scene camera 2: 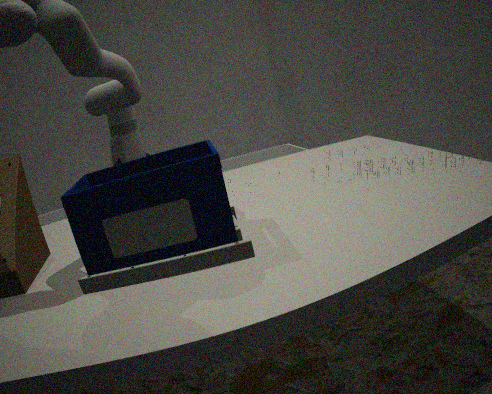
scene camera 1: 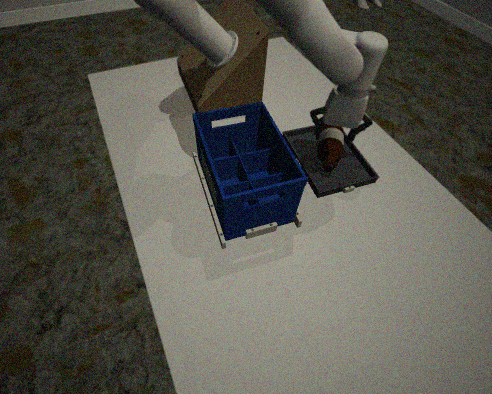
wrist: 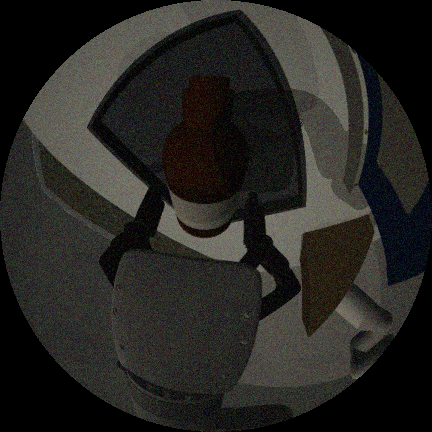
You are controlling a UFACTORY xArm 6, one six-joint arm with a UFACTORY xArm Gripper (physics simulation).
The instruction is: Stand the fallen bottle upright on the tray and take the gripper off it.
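Places are measured from the arm's base along level axes (x ahead, y left, z up), in centimetres.
Where they show: gripper, fingertip midpoint: (scene camera 1: pixel 332 139) (wrist: pixel 201 197); arm's base, origin of the base link: (scene camera 1: pixel 223 50) (wrist: pixel 337 290).
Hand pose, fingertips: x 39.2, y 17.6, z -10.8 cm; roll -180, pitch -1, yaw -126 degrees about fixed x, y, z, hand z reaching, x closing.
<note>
Each offset is from my fingertips to the top centre of the thing.
The brown bottle @[dx +2.0, dy -1.8, dz +1.9 cm] (scene camera 1: pixel 330 152) (wrist: pixel 205 155) with a pale label band lies on its side on the dark square tray (scene camera 1: pixel 306 150) (wrist: pixel 135 100). Its neck points away from the gripper and its base is toward the gripper. My gripper (scene camera 1: pixel 334 136) (wrist: pixel 201 197) is open, with one finger on each side of the bottle's label end. In the wrist view gaps show between the fingertips and the bottle. In scene camera 2 the crate hides the bottle, the tray and the fingertips.
A blue divided crate @[dx +1.9, dy -30.1, dz +11.5 cm] (scene camera 1: pixel 240 215) (scene camera 2: pixel 210 190) (wrist: pixel 405 260) stands close beside the tray, with low pale rails @[dx +0.5, dy -39.9, dz -3.0 cm] (scene camera 1: pixel 210 200) around its base. A brown wedge-shaped block (scene camera 1: pixel 240 75) (scene camera 2: pixel 15 225) (wrist: pixel 335 270) stands behind the crate. The table edge lies beyond the tray.
</note>
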